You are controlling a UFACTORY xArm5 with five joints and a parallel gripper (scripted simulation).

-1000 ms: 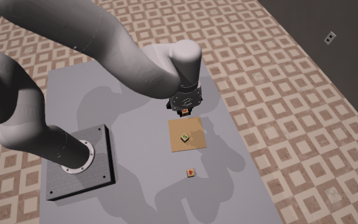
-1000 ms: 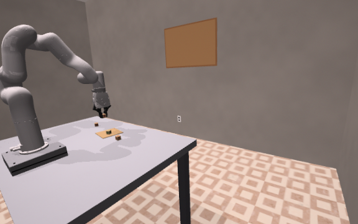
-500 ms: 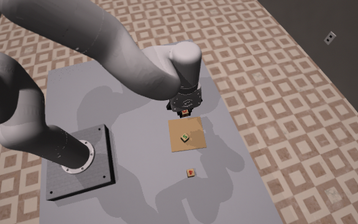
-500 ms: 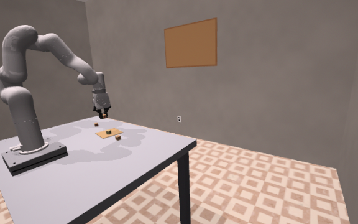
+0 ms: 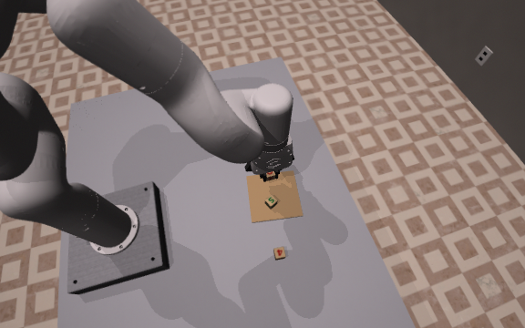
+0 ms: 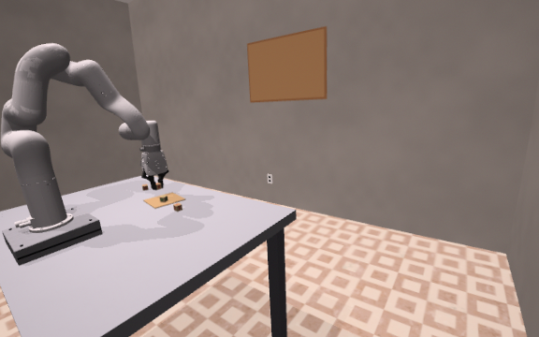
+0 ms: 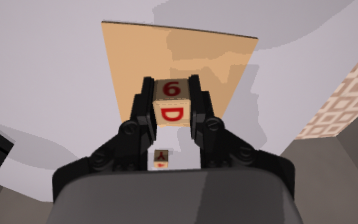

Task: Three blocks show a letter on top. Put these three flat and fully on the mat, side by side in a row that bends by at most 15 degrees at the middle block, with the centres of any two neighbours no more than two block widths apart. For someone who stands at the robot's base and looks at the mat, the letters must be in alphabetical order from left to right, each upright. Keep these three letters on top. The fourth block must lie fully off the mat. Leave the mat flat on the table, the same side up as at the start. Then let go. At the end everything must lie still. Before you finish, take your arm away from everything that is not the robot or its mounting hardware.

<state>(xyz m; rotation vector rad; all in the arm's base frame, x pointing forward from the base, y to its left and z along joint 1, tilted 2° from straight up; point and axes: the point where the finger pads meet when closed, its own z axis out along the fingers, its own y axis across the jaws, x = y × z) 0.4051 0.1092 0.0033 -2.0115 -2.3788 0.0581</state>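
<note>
Now: hand 7 cm above the tan mat, 4 cm to the left of it and 1 cm short of it. Round my hand: wooden letter block (1 cm below).
</note>
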